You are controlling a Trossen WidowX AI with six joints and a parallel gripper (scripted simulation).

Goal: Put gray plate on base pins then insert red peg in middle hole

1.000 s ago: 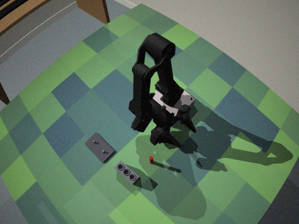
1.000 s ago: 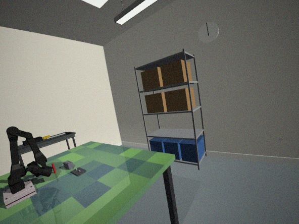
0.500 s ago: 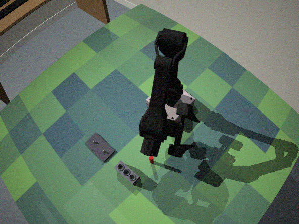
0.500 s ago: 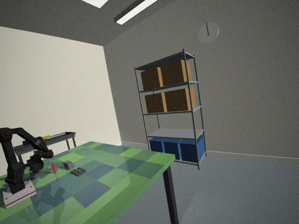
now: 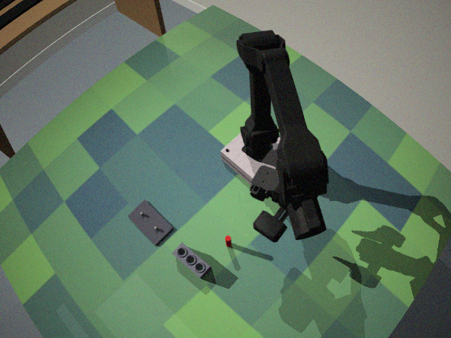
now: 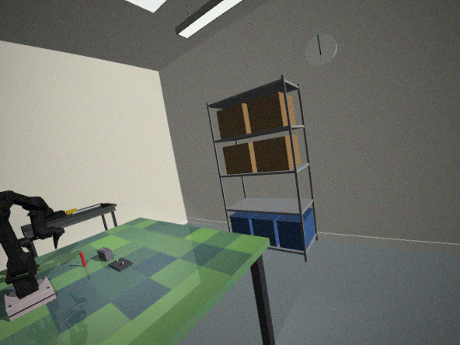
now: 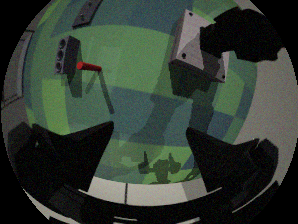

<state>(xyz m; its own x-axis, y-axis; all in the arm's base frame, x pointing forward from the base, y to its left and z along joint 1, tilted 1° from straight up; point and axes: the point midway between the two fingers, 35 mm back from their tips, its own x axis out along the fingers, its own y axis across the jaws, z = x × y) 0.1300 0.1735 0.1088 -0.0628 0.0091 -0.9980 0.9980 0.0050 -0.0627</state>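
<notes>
The gray plate lies 22 cm ahead of my gripper tip, 12 cm to the right of it and 9 cm below it. The rest, counted from my gripper tip: red peg (13 cm ahead, 8 cm to the right, 9 cm below); base (21 cm ahead, 28 cm to the right, 12 cm below).
</notes>
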